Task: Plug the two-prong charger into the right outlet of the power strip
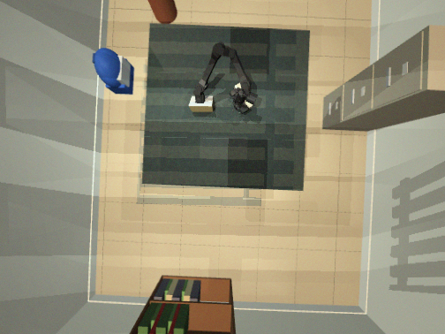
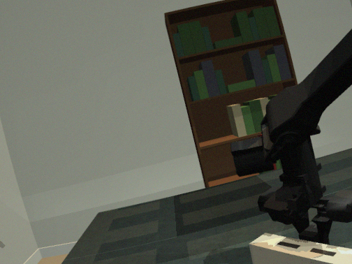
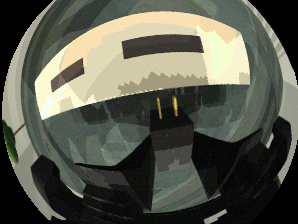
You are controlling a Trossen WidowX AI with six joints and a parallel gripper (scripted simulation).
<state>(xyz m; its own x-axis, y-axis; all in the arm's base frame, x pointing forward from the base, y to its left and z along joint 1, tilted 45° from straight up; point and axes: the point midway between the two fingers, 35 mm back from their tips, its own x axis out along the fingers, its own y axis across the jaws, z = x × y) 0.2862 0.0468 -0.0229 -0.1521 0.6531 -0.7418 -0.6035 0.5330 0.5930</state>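
Right now my gripper tip is 10 mm to the right of the dark charger, 10 mm below it and 10 mm short of it.
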